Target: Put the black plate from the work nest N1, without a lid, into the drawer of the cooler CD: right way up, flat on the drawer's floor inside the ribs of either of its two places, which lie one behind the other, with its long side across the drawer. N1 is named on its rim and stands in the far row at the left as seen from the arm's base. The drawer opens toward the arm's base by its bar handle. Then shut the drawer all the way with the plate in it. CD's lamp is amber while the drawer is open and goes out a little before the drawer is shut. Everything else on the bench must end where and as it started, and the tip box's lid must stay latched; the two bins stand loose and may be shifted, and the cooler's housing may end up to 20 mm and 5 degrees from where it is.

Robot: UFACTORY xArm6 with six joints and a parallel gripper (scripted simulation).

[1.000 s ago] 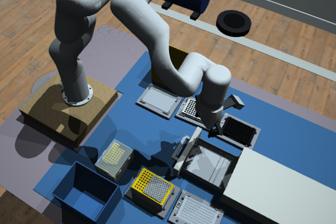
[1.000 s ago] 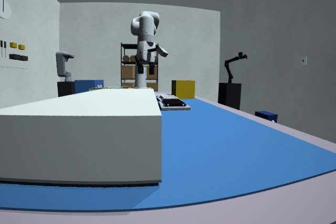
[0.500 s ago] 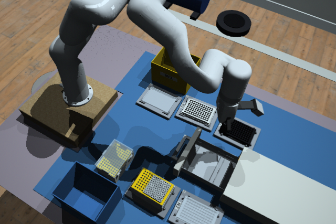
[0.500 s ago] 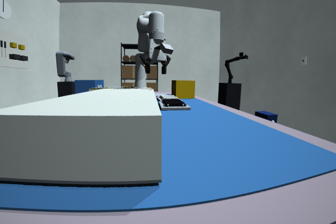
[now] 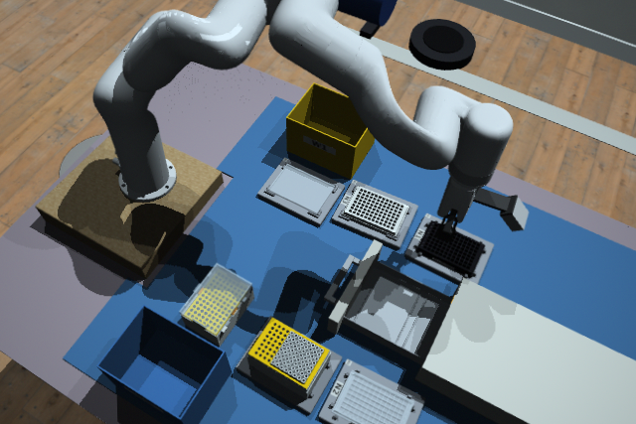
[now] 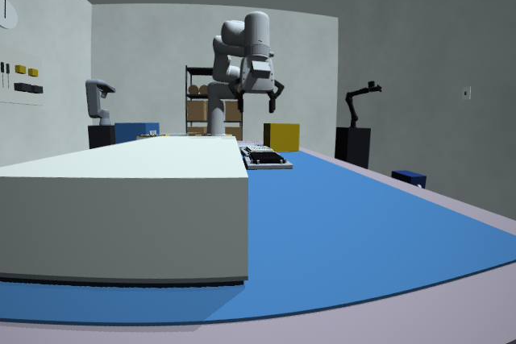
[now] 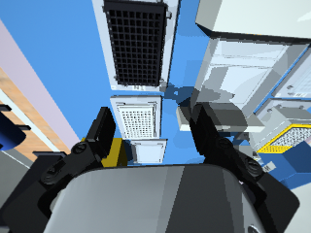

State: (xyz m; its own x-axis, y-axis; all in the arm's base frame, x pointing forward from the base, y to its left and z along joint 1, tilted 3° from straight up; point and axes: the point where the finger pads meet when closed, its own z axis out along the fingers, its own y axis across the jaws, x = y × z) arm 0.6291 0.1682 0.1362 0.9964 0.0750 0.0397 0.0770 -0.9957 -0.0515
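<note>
My gripper is now 14 cm above the black plate, 3 cm to the right of it and 2 cm short of it. The rest, counted from my hand: cooler drawer 17 cm to the right, 14 cm below, 1 cm behind; then grey nest 15 cm below, 3 cm to the left, 2 cm ahead; then white plate 35 cm to the right, 14 cm below, 2 cm ahead.
</note>
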